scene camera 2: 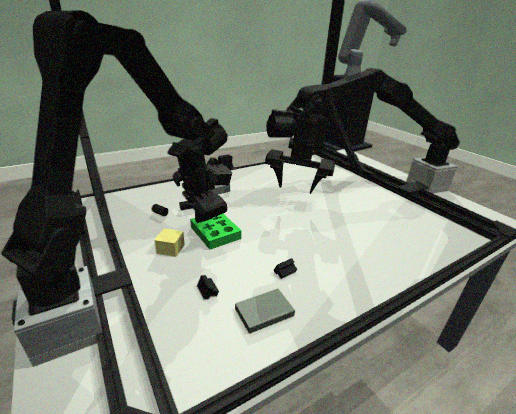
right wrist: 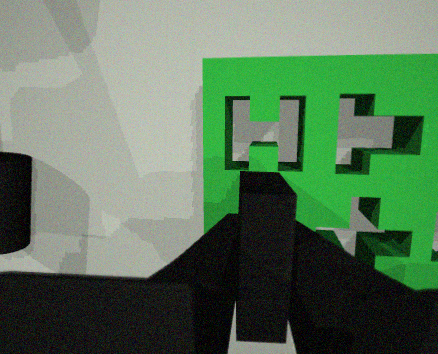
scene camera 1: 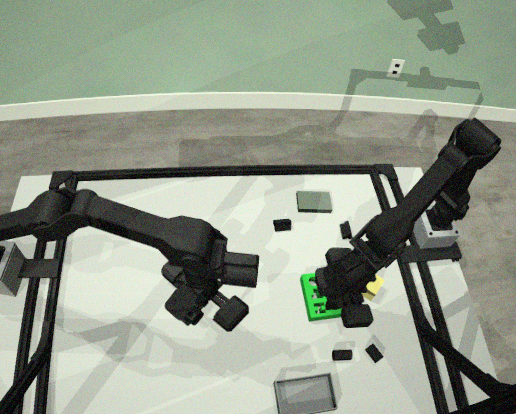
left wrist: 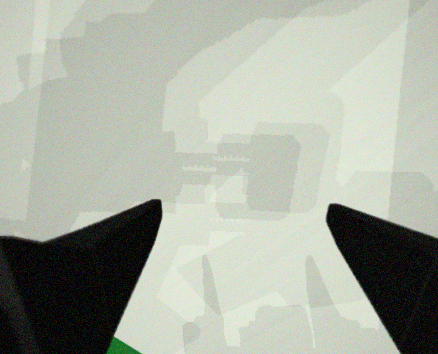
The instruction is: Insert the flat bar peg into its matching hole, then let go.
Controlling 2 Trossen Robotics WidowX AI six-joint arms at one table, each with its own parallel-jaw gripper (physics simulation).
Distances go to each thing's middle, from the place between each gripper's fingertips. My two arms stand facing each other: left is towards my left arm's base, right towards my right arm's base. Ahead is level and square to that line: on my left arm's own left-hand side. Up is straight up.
Labels:
Right now my left hand is 1 cm short of the green hole block (scene camera 2: 220, 230), 27 cm to the left of it and 4 cm above it. Round my left hand: grey tray (scene camera 1: 320, 386) (21 cm behind, 18 cm to the right, 4 cm below); grey flat plate (scene camera 2: 261, 311) (28 cm ahead, 31 cm to the right, 4 cm below).
The green hole block lies 4 cm ahead of my right hand, 1 cm to the left of it and 2 cm below it. The rest, counted from my right hand: grey tray (19 cm behind, 10 cm to the left, 2 cm below); then grey flat plate (31 cm ahead, 3 cm to the right, 2 cm below).

